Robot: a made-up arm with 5 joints. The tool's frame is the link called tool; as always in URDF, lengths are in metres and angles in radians. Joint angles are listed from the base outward.
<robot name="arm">
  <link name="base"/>
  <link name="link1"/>
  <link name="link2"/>
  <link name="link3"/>
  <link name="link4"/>
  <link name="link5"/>
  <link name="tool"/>
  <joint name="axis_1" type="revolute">
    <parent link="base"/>
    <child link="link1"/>
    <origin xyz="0 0 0.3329"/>
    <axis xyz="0 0 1"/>
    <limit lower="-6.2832" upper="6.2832"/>
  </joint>
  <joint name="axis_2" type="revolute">
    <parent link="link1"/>
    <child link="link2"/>
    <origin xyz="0 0 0"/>
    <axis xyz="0 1 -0.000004"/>
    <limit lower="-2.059" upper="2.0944"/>
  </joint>
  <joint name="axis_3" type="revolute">
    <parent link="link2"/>
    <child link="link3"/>
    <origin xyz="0.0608 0 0.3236"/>
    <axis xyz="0 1 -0.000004"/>
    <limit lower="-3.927" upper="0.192"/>
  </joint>
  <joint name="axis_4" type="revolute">
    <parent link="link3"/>
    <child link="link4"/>
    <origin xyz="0.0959 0 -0.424"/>
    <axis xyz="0 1 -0.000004"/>
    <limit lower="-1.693" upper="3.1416"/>
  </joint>
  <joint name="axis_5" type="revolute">
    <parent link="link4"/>
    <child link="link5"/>
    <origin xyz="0.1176 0 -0.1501"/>
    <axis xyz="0 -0.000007 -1"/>
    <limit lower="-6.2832" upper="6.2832"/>
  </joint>
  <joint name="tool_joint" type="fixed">
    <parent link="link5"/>
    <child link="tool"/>
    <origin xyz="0 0 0" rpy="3.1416 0 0"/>
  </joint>
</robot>
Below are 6 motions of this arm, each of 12 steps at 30 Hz.
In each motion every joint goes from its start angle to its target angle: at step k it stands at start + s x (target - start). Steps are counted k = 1, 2, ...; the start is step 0. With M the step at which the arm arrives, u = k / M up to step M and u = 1 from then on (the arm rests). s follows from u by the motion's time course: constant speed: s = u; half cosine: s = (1 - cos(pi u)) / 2; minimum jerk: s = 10 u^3 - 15 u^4 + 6 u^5.
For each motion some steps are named. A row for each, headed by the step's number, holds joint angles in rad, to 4 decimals.
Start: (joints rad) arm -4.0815 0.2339 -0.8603 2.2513 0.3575
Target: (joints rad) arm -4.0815 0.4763 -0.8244 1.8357 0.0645
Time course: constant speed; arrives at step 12
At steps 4, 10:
4: -4.0815 0.3147 -0.8483 2.1128 0.2598
10: -4.0815 0.4359 -0.8304 1.9050 0.1133

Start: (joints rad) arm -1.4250 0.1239 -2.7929 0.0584 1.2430
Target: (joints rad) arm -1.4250 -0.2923 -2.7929 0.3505 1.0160
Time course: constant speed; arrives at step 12
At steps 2, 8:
2: -1.4250 0.0545 -2.7929 0.1071 1.2052
8: -1.4250 -0.1536 -2.7929 0.2531 1.0917

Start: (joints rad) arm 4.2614 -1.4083 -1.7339 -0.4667 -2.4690
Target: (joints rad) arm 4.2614 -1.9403 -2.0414 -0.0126 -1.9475
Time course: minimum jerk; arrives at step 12
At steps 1, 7, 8, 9, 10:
1: 4.2614 -1.4110 -1.7355 -0.4644 -2.4663
7: 4.2614 -1.7559 -1.9348 -0.1700 -2.1283
8: 4.2614 -1.8286 -1.9769 -0.1079 -2.0570
9: 4.2614 -1.8852 -2.0096 -0.0596 -2.0015
10: 4.2614 -1.9214 -2.0305 -0.0287 -1.9660

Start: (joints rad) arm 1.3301 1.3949 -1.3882 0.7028 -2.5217
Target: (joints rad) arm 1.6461 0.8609 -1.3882 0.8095 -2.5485
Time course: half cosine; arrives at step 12
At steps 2, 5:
2: 1.3513 1.3591 -1.3882 0.7099 -2.5235
5: 1.4472 1.1970 -1.3882 0.7423 -2.5316

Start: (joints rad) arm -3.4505 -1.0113 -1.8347 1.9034 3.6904
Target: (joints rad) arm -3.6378 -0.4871 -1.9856 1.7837 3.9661
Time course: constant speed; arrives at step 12
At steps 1, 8, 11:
1: -3.4661 -0.9676 -1.8473 1.8934 3.7134
8: -3.5754 -0.6618 -1.9353 1.8236 3.8742
11: -3.6222 -0.5308 -1.9730 1.7937 3.9431

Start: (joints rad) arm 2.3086 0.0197 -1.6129 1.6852 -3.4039
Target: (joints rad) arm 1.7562 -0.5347 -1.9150 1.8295 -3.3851
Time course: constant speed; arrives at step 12
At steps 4, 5, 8, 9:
4: 2.1245 -0.1651 -1.7136 1.7333 -3.3976
5: 2.0784 -0.2113 -1.7388 1.7453 -3.3961
8: 1.9403 -0.3499 -1.8143 1.7814 -3.3914
9: 1.8943 -0.3961 -1.8395 1.7934 -3.3898

